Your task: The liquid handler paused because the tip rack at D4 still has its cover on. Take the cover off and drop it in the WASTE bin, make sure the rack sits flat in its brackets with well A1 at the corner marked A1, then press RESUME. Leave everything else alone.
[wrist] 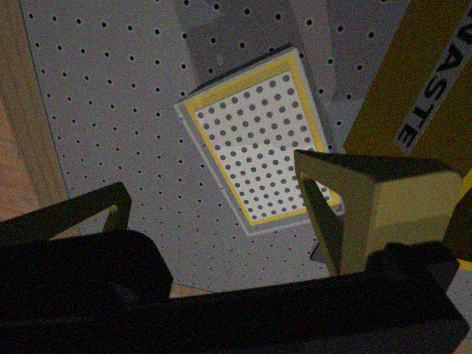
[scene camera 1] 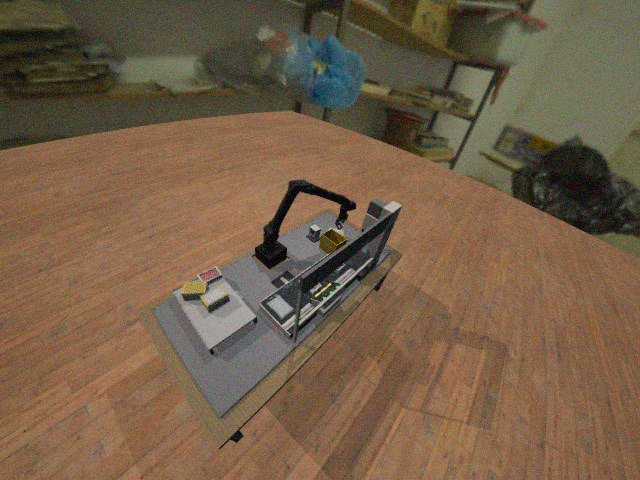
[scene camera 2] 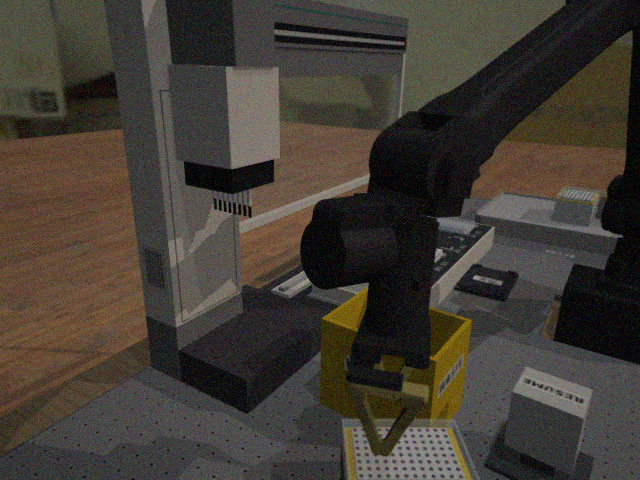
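Pixels of known places: gripper, fingertip midpoint: (wrist: pixel 207 176) (scene camera 1: pixel 340 225) (scene camera 2: pixel 384 423); arm's base at its link origin: (scene camera 1: pixel 269 247) (scene camera 2: pixel 630 287).
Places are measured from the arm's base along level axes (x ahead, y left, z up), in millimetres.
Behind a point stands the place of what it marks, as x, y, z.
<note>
A tip rack with a white, dotted top and yellow border (scene camera 2: pixel 429 457) @(89, 564, -17) (wrist: pixel 257 145) @(126, 579, -17) stands on the grey mat beside the yellow WASTE bin (scene camera 1: pixel 330 244) @(231, 381, 17) (scene camera 2: pixel 336 372) @(255, 503, -25) (wrist: pixel 382 107) @(172, 498, -50). A clear cover (wrist: pixel 295 223) @(68, 527, -17) surrounds the rack; its pale edges show outside the yellow border. My gripper (scene camera 1: pixel 339 225) @(121, 603, 31) (scene camera 2: pixel 382 450) @(121, 603, 31) (wrist: pixel 207 176) @(121, 603, 31) is open and empty, above the rack and in front of the bin. One finger overlaps the rack's corner in the wrist view. The RESUME block (scene camera 1: pixel 314 231) @(43, 386, 10) (scene camera 2: pixel 550 395) @(15, 427, 17) stands on the bin's other side. Slot D4 and the A1 mark cannot be made out.
The handler's column (scene camera 2: pixel 139 206) @(522, 603, 175) and pipette head (scene camera 2: pixel 253 113) @(380, 522, 304) stand near the bin. Its deck (scene camera 1: pixel 281 310) @(456, -211, -19) lies under a glass front. A black pad (scene camera 2: pixel 485 283) @(249, -25, -80) lies near the arm's base (scene camera 1: pixel 270 253) @(55, -27, -1). A raised shelf (scene camera 1: pixel 224 328) @(370, -513, -27) holds yellow-edged and pink-topped boxes.
</note>
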